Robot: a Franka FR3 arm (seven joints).
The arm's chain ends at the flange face. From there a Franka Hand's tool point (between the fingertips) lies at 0.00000 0.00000 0.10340 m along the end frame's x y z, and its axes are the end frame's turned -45 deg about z.
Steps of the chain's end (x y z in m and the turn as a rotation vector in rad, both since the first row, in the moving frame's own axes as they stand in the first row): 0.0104, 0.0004, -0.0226, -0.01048, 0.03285, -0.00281; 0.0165, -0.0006, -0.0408, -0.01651, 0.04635, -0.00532; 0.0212, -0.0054, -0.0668, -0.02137, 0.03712, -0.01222; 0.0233, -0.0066, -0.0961, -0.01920, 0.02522, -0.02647; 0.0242, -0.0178, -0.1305, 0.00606, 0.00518, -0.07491
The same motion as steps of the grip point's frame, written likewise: 0.0087, 0.0108, -0.0227, -0.03064, 0.01582, -0.00281; 0.0143, 0.0158, -0.0409, -0.04445, 0.02110, -0.00532; 0.0200, 0.0154, -0.0669, -0.04136, 0.01114, -0.01222; 0.0216, 0.0150, -0.0962, -0.03141, 0.00426, -0.02647; 0.0305, 0.0044, -0.1305, 0.00062, 0.00795, -0.07491
